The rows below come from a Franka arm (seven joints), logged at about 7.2 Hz.
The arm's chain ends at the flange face. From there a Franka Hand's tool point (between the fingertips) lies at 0.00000 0.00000 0.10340 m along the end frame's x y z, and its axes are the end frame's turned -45 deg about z.
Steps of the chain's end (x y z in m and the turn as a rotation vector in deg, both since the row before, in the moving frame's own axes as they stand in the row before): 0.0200, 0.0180, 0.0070, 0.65, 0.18, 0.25; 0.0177, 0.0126, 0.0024, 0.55, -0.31, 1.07; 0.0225, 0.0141, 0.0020, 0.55, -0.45, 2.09
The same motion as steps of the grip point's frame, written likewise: 0.0025, 0.0263, 0.0070, 0.33, 0.59, 0.25; 0.0039, 0.0203, 0.0024, 0.61, 0.17, 1.07; 0.0061, 0.0246, 0.0020, 0.71, 0.07, 2.09
